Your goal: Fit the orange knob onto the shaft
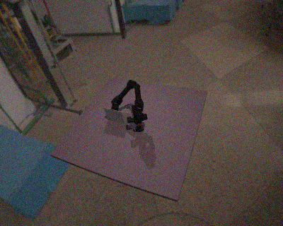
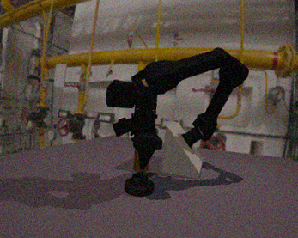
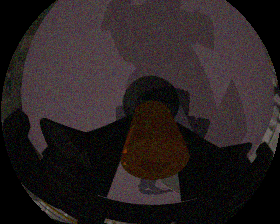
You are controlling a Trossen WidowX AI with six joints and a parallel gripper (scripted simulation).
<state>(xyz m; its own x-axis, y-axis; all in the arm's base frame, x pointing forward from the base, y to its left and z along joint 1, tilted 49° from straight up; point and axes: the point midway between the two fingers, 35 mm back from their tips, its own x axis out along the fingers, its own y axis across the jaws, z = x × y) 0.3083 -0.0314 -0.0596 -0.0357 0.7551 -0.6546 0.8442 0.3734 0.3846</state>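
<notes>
The pedestal is 4 cm below my gripper tip. Round my gripper tip: orange knob: 2 cm above.
</notes>
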